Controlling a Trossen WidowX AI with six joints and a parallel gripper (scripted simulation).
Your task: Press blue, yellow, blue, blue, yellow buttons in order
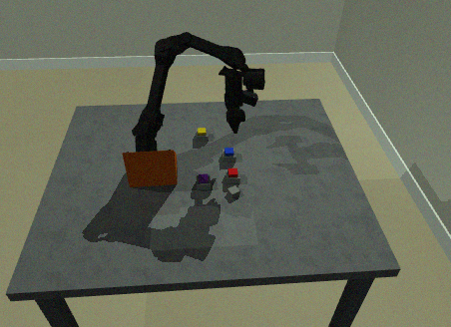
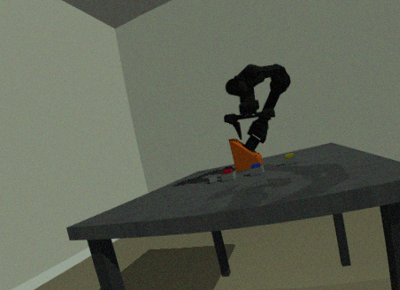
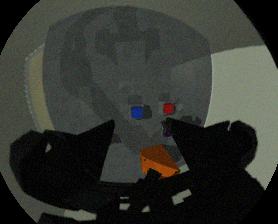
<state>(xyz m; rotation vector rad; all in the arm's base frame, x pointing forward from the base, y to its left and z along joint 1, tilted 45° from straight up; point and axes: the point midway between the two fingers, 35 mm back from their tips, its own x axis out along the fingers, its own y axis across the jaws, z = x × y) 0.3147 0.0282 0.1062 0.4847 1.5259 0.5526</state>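
The blue button lies 100 mm below my gripper tip, 20 mm behind it and 10 mm to the right of it. The rest, counted from my gripper tip: red button (130 mm to the right, 100 mm below, 10 mm behind); then purple button (160 mm to the right, 110 mm behind, 100 mm below); then yellow button (120 mm behind, 110 mm to the left, 100 mm below).
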